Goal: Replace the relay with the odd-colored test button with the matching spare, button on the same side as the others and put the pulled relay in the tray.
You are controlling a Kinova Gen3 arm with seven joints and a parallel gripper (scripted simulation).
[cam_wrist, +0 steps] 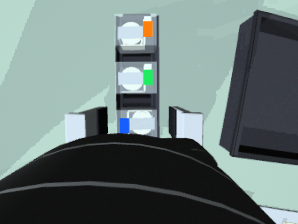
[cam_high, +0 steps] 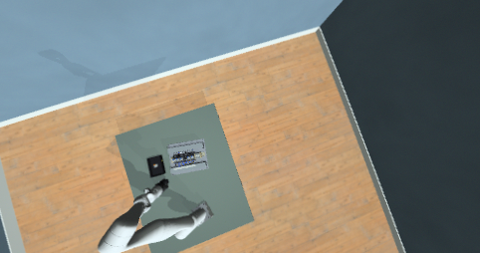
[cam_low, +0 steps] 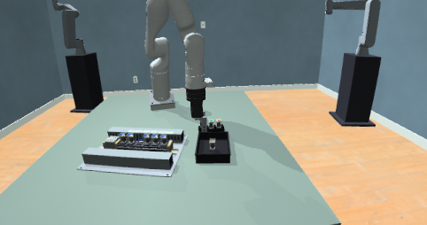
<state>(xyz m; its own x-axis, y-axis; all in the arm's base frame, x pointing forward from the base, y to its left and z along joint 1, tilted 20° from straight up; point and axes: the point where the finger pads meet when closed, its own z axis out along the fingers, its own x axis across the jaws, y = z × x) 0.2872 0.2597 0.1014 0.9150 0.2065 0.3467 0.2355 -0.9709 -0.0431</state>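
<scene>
The small black stand is 10 mm behind my hand, 30 mm to the left of it and 20 mm below it. From my hand the other things lie so: black tray: 150 mm ahead, 60 mm to the left, 10 mm below.
</scene>
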